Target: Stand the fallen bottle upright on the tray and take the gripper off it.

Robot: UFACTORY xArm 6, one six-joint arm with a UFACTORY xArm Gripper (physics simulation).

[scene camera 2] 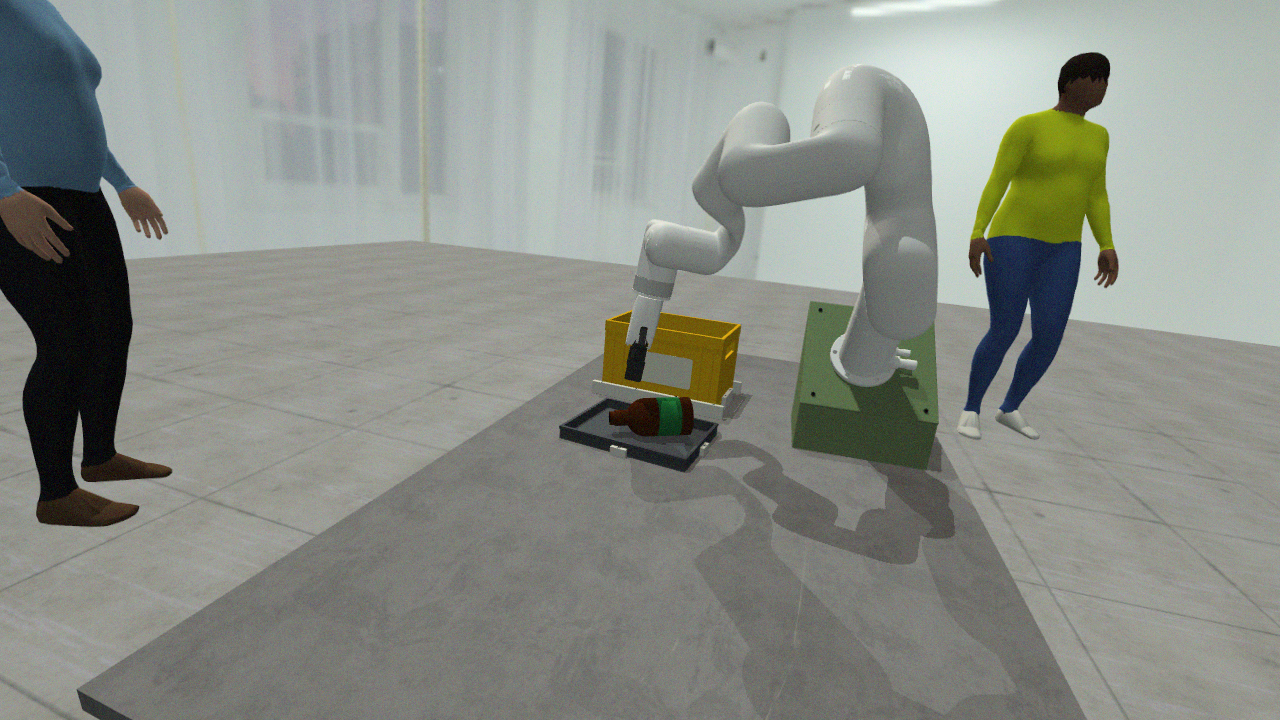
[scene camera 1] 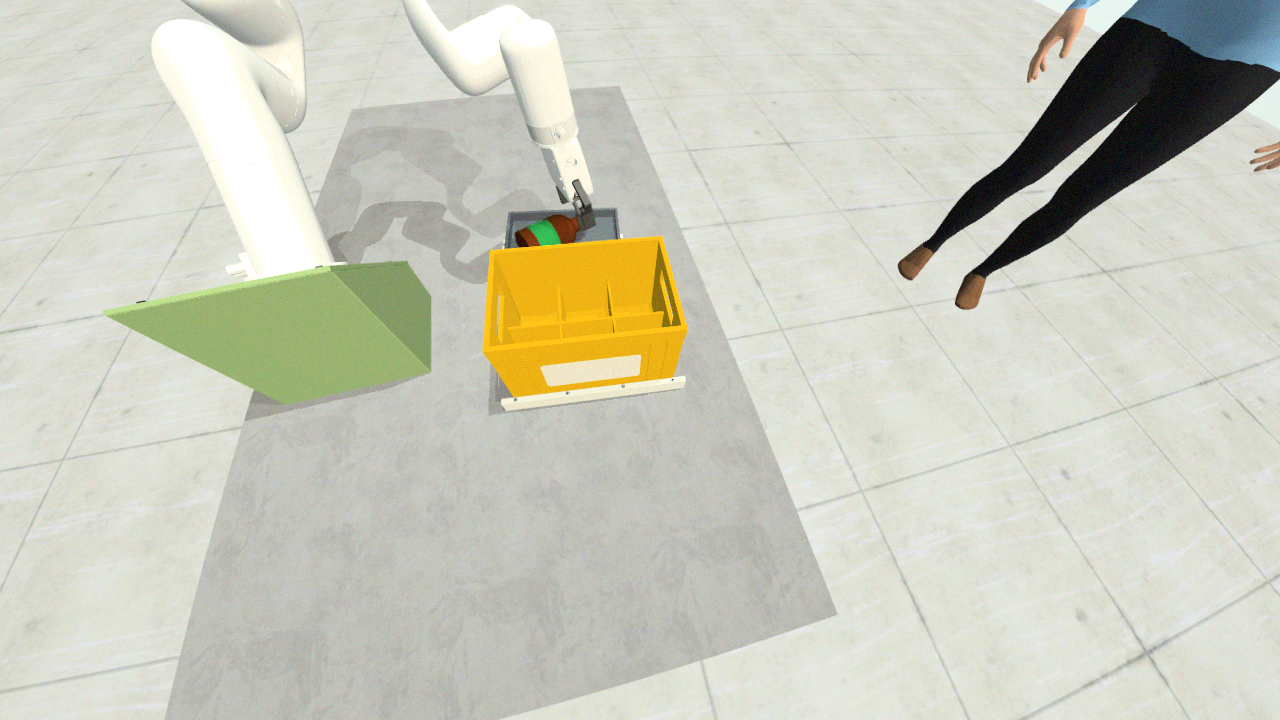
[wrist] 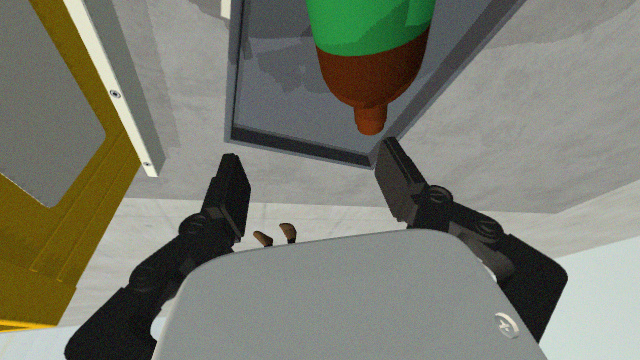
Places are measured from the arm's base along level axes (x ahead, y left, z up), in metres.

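Pixels of known places: gripper, fingertip midpoint: [scene camera 2: 633, 372] [scene camera 1: 578, 214] [wrist: 312, 163]; arm's base, link origin: [scene camera 2: 862, 359] [scene camera 1: 301, 276].
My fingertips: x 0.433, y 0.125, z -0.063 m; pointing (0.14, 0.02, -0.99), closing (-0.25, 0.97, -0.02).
Observation:
Ahead of a thing's pixels: the offset from my fingertips to its top centre.
The brown bottle {dx -0.050, dy +0.037, dz -0.032 m} [scene camera 1: 546, 232] [scene camera 2: 657, 417] [wrist: 370, 50] with a green label lies on its side on the dark grey tray {dx -0.036, dy +0.040, dz -0.088 m} [scene camera 1: 608, 229] [scene camera 2: 581, 435] [wrist: 280, 100]. In scene camera 2 its neck points left and its base right. In the wrist view its neck points down toward the fingers, nearer the right finger, and its base is cut off by the top edge. My gripper [scene camera 1: 580, 216] [scene camera 2: 634, 376] [wrist: 312, 163] is open and empty, above the tray at the neck end. The bottle is not between the fingers. In scene camera 1 the crate hides the tray's near part.
A yellow crate {dx -0.028, dy -0.240, dz +0.062 m} [scene camera 1: 519, 368] [scene camera 2: 716, 367] [wrist: 25, 250] with compartments stands beside the tray, edged by white rails [scene camera 1: 590, 394] [wrist: 105, 75]. The arm stands on a green pedestal [scene camera 1: 268, 340] [scene camera 2: 859, 434]. A person in blue [scene camera 1: 1181, 22] [scene camera 2: 53, 98] and one in yellow [scene camera 2: 1047, 188] stand nearby.

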